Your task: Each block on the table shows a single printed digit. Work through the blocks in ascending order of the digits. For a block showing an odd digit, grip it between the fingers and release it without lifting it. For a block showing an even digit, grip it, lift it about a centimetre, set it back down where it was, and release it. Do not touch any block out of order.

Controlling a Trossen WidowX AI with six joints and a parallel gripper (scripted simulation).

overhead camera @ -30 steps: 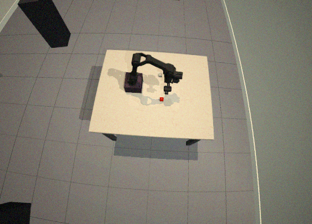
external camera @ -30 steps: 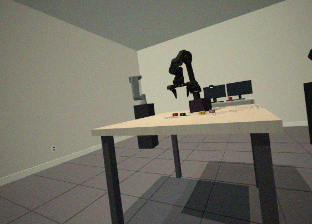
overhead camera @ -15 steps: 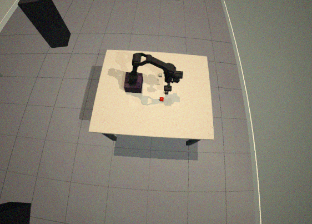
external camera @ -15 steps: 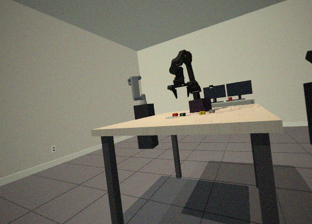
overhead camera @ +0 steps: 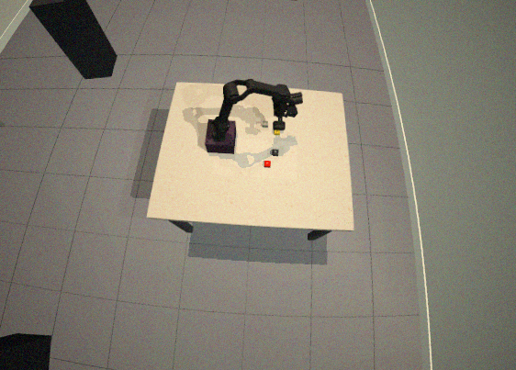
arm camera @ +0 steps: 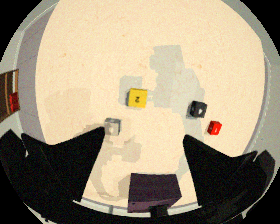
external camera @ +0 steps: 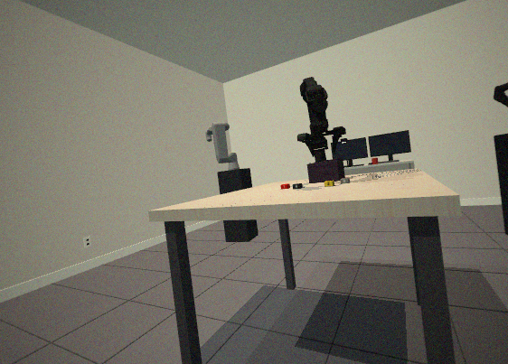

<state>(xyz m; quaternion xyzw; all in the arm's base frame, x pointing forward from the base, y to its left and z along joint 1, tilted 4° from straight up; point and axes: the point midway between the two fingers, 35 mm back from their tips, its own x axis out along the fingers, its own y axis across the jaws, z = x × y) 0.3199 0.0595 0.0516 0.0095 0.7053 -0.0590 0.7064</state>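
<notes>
My gripper tip is 5 cm past the grey block, 7 cm to the right of it and 12 cm above it. Round my gripper tip: red block 6 cm behind, 19 cm to the right, 12 cm below; then yellow block 1 cm ahead, 1 cm to the left, 12 cm below; then black block 1 cm behind, 12 cm to the right, 12 cm below.
</notes>
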